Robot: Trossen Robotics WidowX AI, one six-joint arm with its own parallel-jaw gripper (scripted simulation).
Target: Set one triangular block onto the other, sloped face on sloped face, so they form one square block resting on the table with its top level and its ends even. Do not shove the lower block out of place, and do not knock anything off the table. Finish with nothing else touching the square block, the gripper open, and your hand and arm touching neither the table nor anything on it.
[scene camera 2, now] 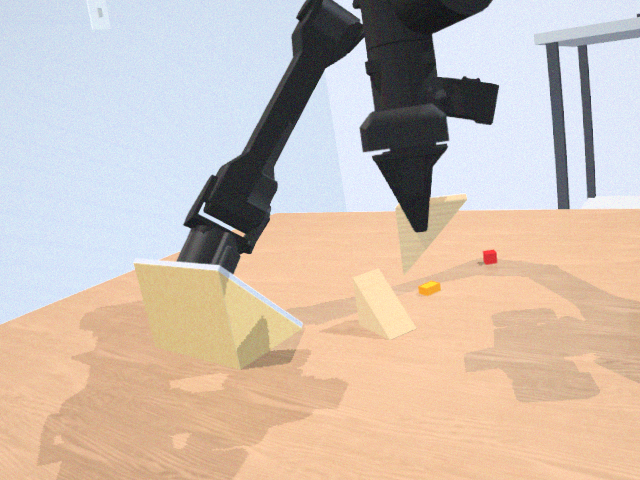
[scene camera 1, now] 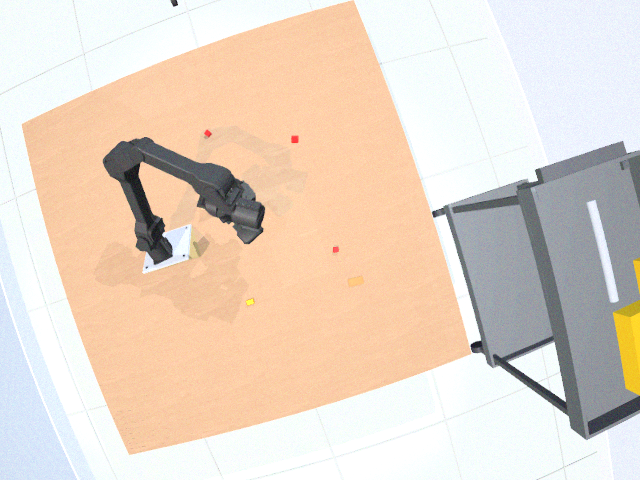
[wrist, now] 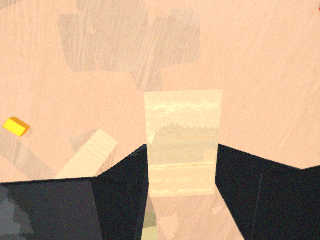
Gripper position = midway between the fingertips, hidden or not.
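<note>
My gripper (scene camera 2: pixel 421 227), which I also find at (wrist: pixel 176 148), is carrying a pale wooden triangular block (scene camera 2: pixel 442 209). Another pale wooden triangular block (scene camera 2: pixel 379 310) is in the scene too.
</note>
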